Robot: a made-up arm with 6 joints.
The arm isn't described. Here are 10 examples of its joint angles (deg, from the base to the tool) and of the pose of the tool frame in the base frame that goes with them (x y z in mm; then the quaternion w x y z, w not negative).
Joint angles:
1: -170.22 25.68 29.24 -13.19 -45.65 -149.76
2: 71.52 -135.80 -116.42 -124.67 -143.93 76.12
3: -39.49 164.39 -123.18 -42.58 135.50 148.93
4: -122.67 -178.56 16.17 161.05 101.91 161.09
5: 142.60 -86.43 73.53 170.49 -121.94 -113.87
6: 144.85 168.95 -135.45 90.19 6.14 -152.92
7: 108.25 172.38 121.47 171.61 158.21 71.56
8: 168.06 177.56 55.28 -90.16 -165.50 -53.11
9: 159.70 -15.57 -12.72 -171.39 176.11 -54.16
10: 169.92 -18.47 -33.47 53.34 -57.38 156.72
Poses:
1: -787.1 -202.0 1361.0 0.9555 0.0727 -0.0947 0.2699
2: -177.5 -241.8 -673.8 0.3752 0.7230 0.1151 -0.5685
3: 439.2 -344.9 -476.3 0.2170 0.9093 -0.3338 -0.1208
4: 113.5 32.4 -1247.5 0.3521 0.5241 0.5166 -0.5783
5: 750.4 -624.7 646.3 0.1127 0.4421 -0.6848 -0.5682
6: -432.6 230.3 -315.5 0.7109 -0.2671 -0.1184 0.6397
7: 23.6 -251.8 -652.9 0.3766 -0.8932 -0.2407 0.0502
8: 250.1 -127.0 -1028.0 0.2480 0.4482 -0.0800 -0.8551
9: 398.2 -201.9 1409.4 0.1552 0.3528 -0.9114 -0.1441
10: 720.3 -124.6 1340.6 0.6238 -0.1049 0.7217 0.2811
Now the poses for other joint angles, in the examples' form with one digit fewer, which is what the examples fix.
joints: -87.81 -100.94 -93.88 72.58 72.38 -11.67
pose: 95 832 -508 0.061 0.773 0.292 0.560
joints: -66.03 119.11 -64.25 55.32 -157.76 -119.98
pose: 488 -1032 -64 0.159 -0.711 0.415 0.544
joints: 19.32 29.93 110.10 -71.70 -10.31 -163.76
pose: 762 337 559 0.038 0.718 0.586 0.374
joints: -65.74 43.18 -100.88 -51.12 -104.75 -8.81
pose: 204 -175 1046 0.130 0.576 0.702 0.398
